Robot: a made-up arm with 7 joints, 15 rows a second.
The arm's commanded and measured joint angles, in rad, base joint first. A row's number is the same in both.
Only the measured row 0 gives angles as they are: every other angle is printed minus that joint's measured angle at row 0.
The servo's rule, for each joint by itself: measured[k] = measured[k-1] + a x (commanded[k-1-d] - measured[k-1]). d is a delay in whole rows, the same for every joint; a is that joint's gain. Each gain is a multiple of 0.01, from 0.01 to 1. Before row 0 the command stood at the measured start. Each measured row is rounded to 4 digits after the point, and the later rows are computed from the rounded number. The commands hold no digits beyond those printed.
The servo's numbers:
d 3
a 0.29 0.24 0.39 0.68 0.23 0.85 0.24
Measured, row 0:
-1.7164 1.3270 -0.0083 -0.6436 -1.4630 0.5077 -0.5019
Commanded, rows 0 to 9:
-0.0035 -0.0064 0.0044 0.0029 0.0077 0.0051 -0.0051
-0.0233 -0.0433 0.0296 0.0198 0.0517 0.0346 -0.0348
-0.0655 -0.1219 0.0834 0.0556 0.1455 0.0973 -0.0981
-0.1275 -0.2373 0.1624 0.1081 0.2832 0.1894 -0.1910
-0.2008 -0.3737 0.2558 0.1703 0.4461 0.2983 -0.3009
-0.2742 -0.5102 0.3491 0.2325 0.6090 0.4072 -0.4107
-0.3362 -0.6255 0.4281 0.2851 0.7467 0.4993 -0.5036
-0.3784 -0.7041 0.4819 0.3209 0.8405 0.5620 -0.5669
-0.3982 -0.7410 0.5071 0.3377 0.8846 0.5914 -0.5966
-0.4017 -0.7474 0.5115 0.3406 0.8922 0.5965 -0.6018
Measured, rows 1 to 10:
0.0000 0.0000 0.0000 0.0000 0.0000 0.0000 0.0000
0.0000 0.0000 0.0000 0.0000 0.0000 0.0000 0.0000
0.0000 0.0000 0.0000 0.0000 0.0000 0.0000 0.0000
-0.0010 -0.0015 0.0017 0.0020 0.0018 0.0043 -0.0012
-0.0075 -0.0115 0.0126 0.0141 0.0133 0.0301 -0.0093
-0.0243 -0.0380 0.0402 0.0423 0.0437 0.0872 -0.0306
-0.0542 -0.0858 0.0879 0.0870 0.0988 0.1741 -0.0691
-0.0967 -0.1549 0.1534 0.1436 0.1787 0.2797 -0.1247
-0.1482 -0.2402 0.2297 0.2041 0.2777 0.3881 -0.1933
-0.2027 -0.3327 0.3071 0.2592 0.3856 0.4826 -0.2678

